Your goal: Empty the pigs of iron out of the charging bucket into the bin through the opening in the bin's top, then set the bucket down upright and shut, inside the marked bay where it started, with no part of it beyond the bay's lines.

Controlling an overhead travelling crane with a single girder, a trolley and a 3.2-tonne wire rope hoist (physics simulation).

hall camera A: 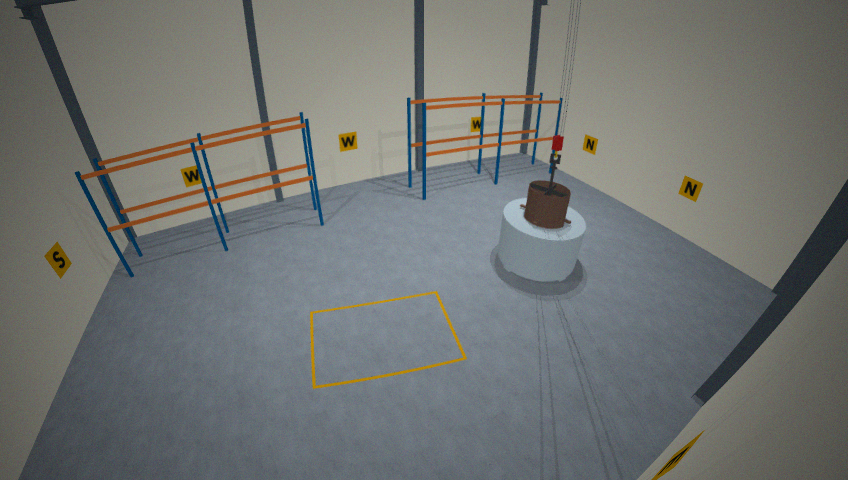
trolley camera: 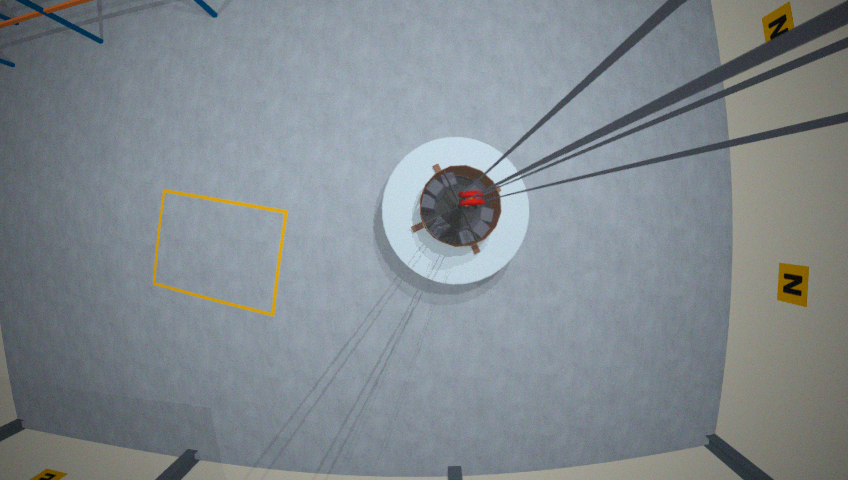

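The brown charging bucket [hall camera A: 546,208] [trolley camera: 497,221] hangs upright from the crane hook [hall camera A: 554,159] [trolley camera: 471,198], below the red hook block. The hook is shut on the bucket's lifting stem. The bucket is over the top of the round pale bin [hall camera A: 538,255] [trolley camera: 399,202], covering its opening; whether it touches the bin top cannot be told. Grey pigs of iron [trolley camera: 487,214] lie around the inside of the bucket in the trolley view. The bucket's bottom is hidden from above. The marked bay [hall camera A: 373,302] [trolley camera: 226,201], a yellow outline, lies on the floor apart from the bin.
A blue and orange rack [hall camera A: 317,190] stands at the left by the W wall. A second rack [hall camera A: 424,172] stands farther right along that wall. The N wall [hall camera A: 642,160] [trolley camera: 767,196] rises beyond the bin. Dark columns [hall camera A: 418,77] stand along the walls.
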